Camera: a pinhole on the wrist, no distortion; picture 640 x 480 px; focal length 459.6 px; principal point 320.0 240.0 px. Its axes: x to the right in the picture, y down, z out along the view. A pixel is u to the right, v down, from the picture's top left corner.
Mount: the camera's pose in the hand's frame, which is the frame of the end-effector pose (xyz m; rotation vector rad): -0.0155 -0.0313 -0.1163 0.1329 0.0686 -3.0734
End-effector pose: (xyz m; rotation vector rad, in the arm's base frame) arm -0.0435 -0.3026 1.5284 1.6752 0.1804 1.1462
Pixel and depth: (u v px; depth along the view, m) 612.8 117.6 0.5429
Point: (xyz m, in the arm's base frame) 0.0103 -0.8481 1.3392
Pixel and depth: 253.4 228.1 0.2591
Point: 0.0787 -0.3839 1.5015
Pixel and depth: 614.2 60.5 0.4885
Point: -0.0285 -0.8168 1.4001
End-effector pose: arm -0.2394 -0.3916 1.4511 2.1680 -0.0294 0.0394
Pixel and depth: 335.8 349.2 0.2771
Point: -0.2768 -0.4580 1.2703
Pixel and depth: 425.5 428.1 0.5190
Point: -0.3866 -0.5508 1.0032
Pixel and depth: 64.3 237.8 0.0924
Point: -0.2109 -0.3574 1.4369
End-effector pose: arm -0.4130 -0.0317 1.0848 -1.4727 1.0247 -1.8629
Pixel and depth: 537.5 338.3 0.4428
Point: -0.0509 0.1922 1.1100
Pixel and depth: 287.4 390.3 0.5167
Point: -0.0204 0.0120 1.3054
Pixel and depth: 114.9 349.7 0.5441
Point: -0.0269 -0.1865 1.3787
